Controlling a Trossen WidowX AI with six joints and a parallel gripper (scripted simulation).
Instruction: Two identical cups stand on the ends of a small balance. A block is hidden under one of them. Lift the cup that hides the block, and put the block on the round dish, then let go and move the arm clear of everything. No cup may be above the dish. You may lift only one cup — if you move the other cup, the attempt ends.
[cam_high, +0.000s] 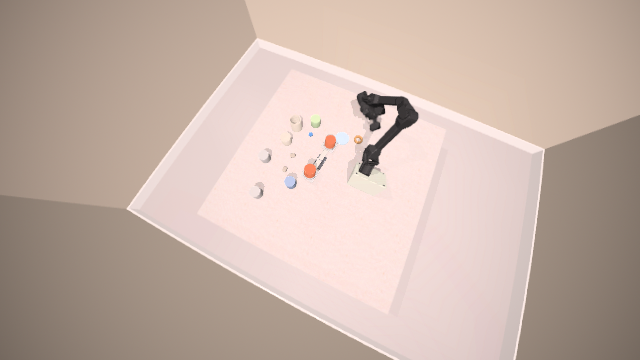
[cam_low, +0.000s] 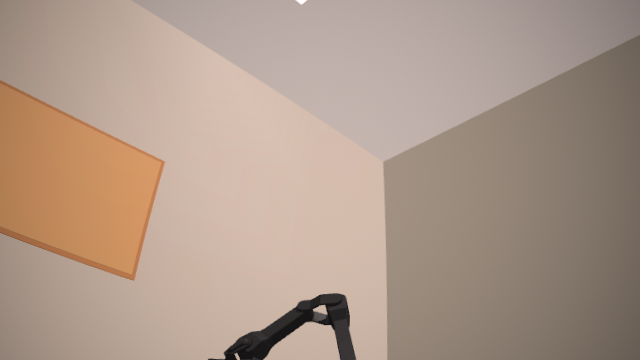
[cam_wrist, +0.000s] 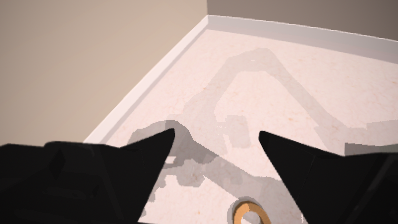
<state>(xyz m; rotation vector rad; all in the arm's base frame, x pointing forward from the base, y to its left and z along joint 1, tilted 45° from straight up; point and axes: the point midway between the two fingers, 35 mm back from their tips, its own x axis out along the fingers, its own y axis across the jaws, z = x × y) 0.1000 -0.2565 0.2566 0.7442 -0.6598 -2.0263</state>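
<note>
Right now the grey block is 270 mm to the left of my gripper tip, 210 mm ahead of it and 100 mm below it. The rest, counted from my gripper tip: green cup (380 mm ahead, 150 mm to the left, 110 mm below); balance (400 mm to the left, 210 mm ahead, 120 mm below); pale blue round dish (170 mm to the left, 170 mm ahead, 140 mm below).
</note>
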